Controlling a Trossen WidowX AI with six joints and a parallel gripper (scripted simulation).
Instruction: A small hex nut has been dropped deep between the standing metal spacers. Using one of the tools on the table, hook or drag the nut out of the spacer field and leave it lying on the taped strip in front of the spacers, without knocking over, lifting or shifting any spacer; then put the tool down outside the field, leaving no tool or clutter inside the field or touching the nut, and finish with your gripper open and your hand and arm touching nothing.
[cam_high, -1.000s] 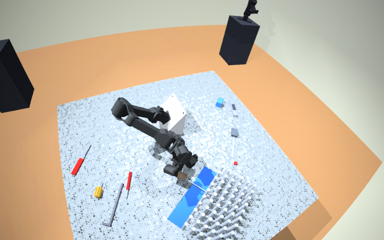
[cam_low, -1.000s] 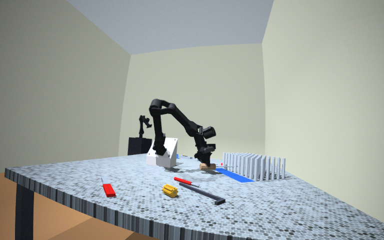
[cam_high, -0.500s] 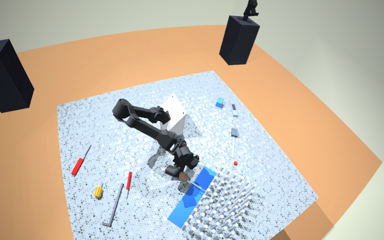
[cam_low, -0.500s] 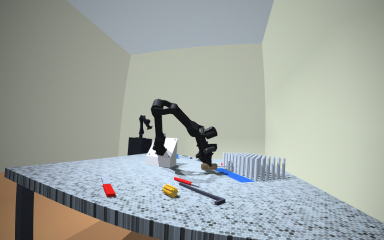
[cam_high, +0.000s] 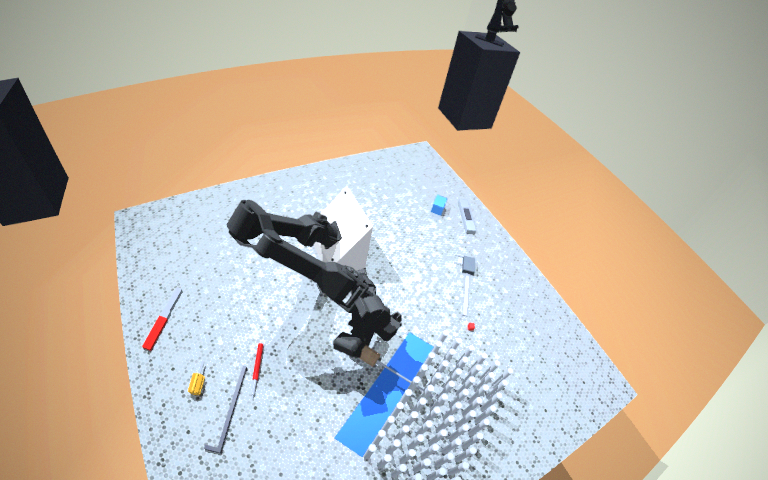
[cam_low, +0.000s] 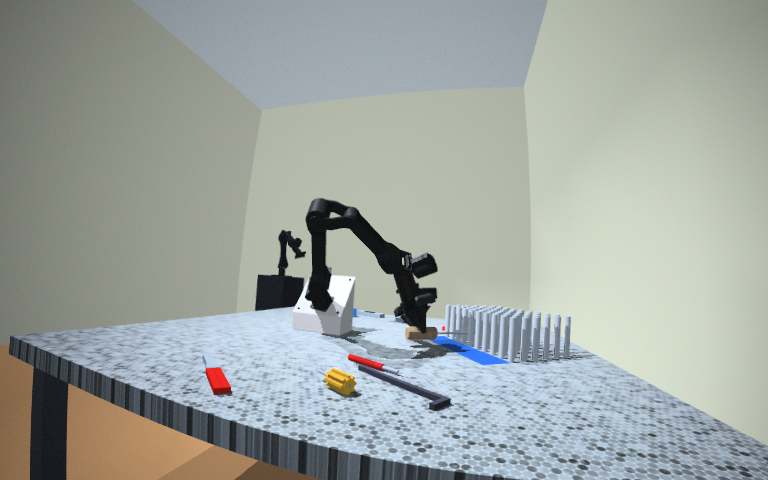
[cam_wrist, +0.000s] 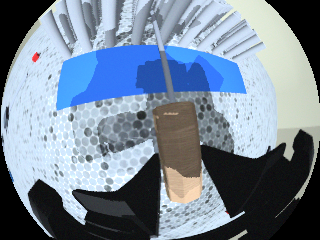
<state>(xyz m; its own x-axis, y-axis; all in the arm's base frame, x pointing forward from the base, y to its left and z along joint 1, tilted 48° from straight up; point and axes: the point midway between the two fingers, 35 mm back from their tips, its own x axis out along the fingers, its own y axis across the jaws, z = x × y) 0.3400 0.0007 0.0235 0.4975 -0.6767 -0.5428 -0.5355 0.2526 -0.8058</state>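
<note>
Now: gripper tip 11 cm short of the blue taped strip, 4 cm to the right of it and 4 cm above it. Round my gripper tip: hook tool 8 cm ahead, 6 cm to the left; hex nut 21 cm ahead, 16 cm to the left, 3 cm below; red screwdriver 1 cm behind, 28 cm to the right, 3 cm below.
</note>
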